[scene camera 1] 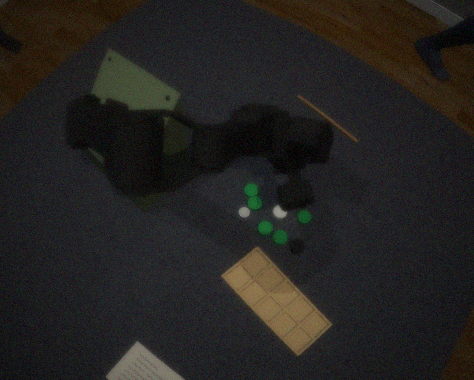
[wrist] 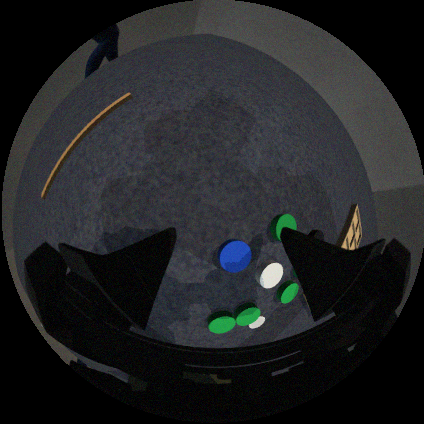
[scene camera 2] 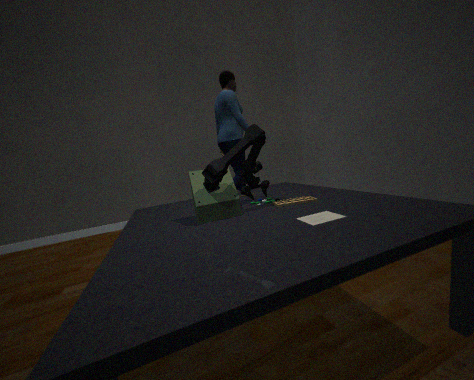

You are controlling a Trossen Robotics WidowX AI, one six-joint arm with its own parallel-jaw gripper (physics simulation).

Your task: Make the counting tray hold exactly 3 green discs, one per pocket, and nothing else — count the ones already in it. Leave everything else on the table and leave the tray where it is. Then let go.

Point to a tan counting tray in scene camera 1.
283, 308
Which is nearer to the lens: the tan counting tray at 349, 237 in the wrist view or the blue disc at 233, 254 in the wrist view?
The blue disc.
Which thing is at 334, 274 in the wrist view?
My gripper.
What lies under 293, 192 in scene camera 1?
My gripper.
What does the blue disc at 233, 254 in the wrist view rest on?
The table.
